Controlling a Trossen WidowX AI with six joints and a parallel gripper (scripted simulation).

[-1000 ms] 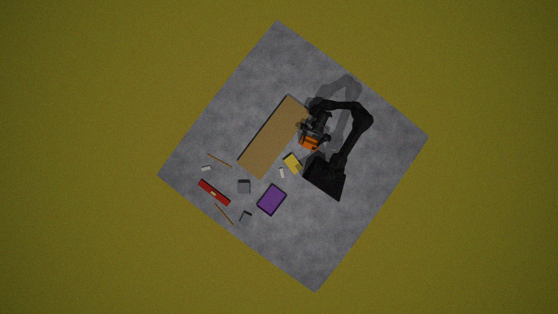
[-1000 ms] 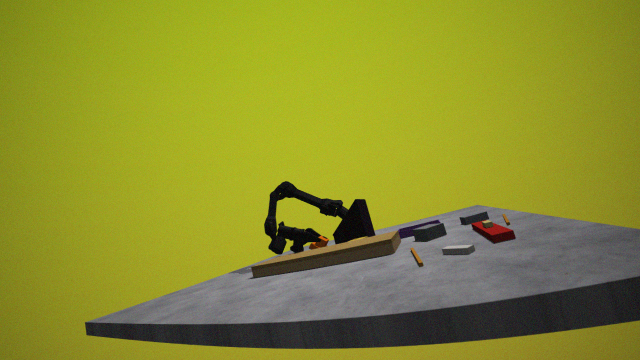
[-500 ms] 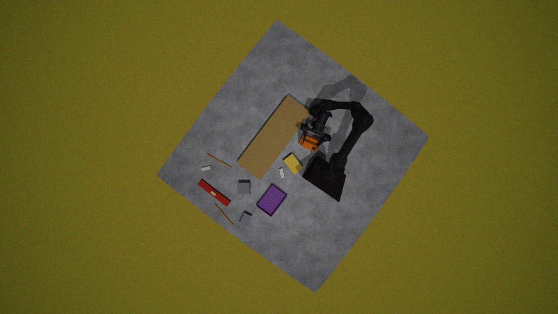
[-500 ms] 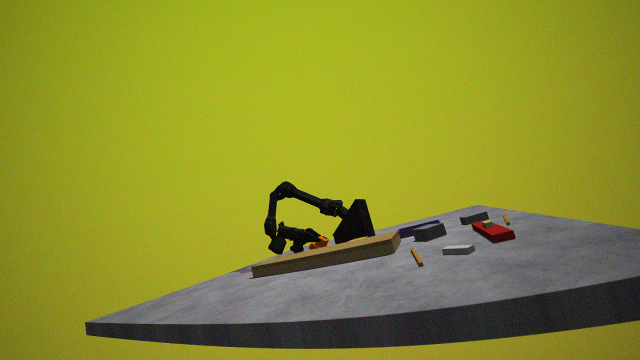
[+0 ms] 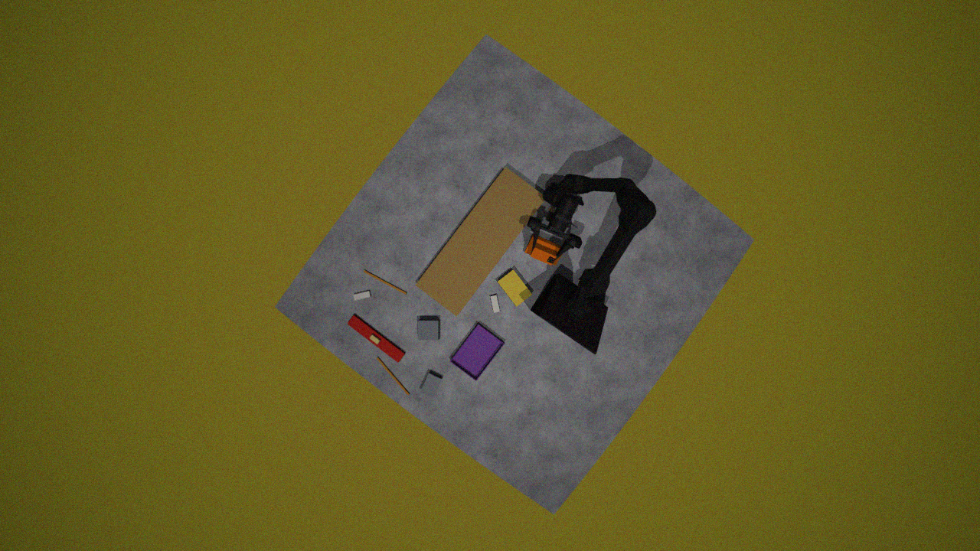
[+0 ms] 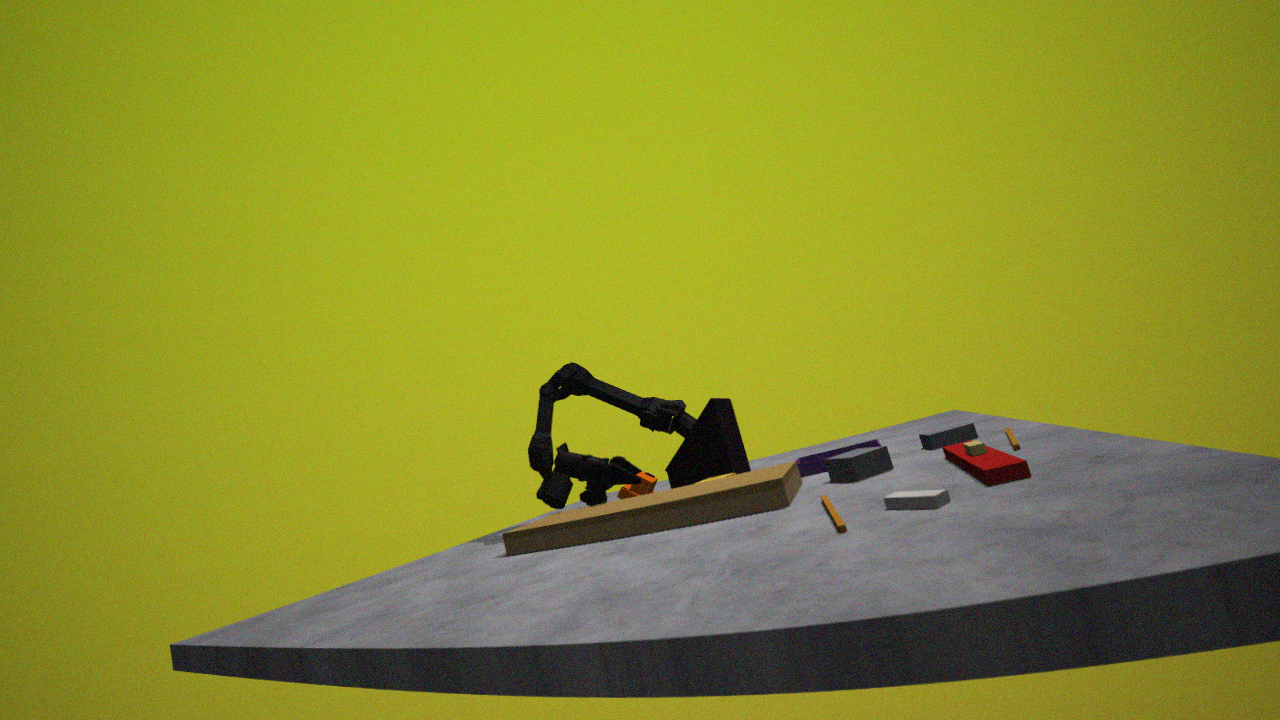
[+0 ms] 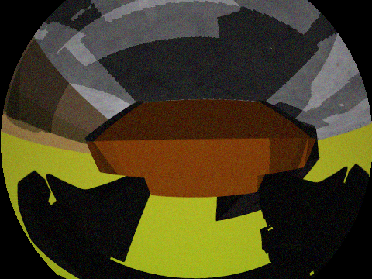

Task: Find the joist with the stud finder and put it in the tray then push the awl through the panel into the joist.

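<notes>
The orange stud finder is 10 mm to the right of my gripper tip, 10 mm below it and 10 mm behind it. Round my gripper tip: awl: 160 mm to the right, 50 mm below, 20 mm ahead; yellow block: 150 mm to the left, 50 mm below, 10 mm behind; purple tray: 410 mm to the left, 60 mm behind, 50 mm below.
</notes>
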